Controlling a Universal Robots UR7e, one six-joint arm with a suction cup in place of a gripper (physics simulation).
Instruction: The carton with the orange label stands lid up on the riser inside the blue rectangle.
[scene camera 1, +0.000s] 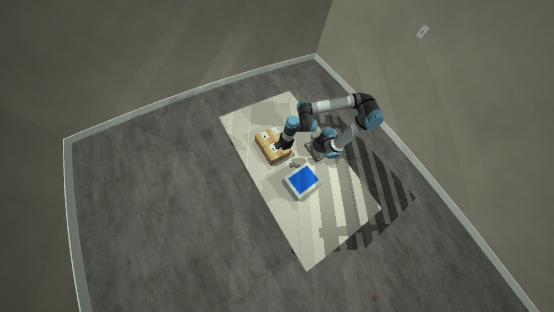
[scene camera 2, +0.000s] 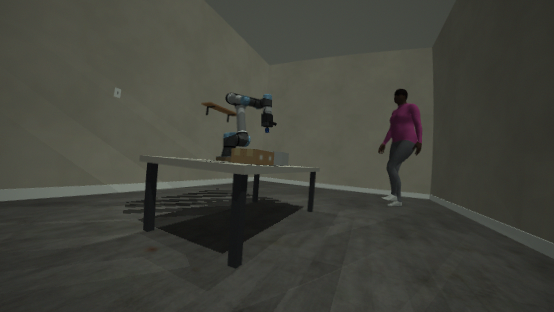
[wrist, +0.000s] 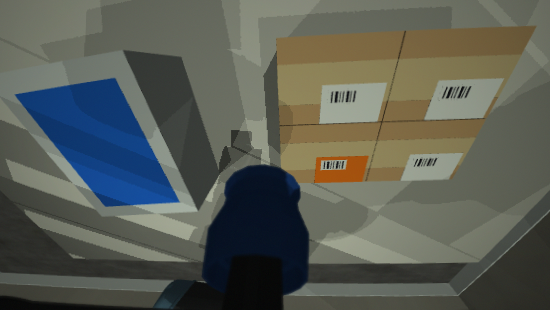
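Seen in the pictures: end effector, tool point: (scene camera 2: 267, 132) (wrist: 262, 196); arm's base, origin of the base link: (scene camera 1: 320, 145) (scene camera 2: 229, 156).
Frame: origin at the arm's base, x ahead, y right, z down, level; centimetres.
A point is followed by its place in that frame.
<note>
The carton with the orange label (wrist: 341, 145) @[x 37.7, y 11.1, z -6.0 cm] stands lid up at the lower left of a two-by-two block of cartons in the wrist view, close against its neighbours. In scene camera 1 the arm mostly hides it. The pale grey riser (scene camera 1: 292, 190) @[x 45.1, y -28.2, z -7.0 cm] (scene camera 2: 281, 158) @[x 46.9, y -16.8, z -2.0 cm] (wrist: 149, 125) @[x 38.9, y -15.9, z -7.8 cm] stands apart from the block, with the blue rectangle (scene camera 1: 303, 180) @[x 33.8, y -24.6, z -7.8 cm] (wrist: 100, 145) @[x 35.1, y -24.4, z -7.8 cm] on its top; no carton stands on it. My suction gripper (scene camera 2: 267, 130) (wrist: 262, 182) is open, with nothing on its blue cup. It hangs well above the cartons; in scene camera 1 its cup is hidden.
Three cartons with white labels (wrist: 352, 102) @[x 44.0, y 10.8, z -6.1 cm] (wrist: 464, 99) @[x 45.8, y 25.2, z -6.0 cm] (wrist: 432, 166) @[x 35.6, y 26.5, z -6.1 cm] adjoin the orange-labelled one. The arm's base stands on the table (scene camera 1: 306, 250) @[x 52.2, y -71.9, z 4.2 cm] (scene camera 2: 175, 161) @[x 31.0, y 72.1, z 5.7 cm] beside the cartons and riser. A wall shelf (scene camera 2: 218, 108) is behind the arm. A person in a pink top (scene camera 2: 405, 125) stands away from the table.
</note>
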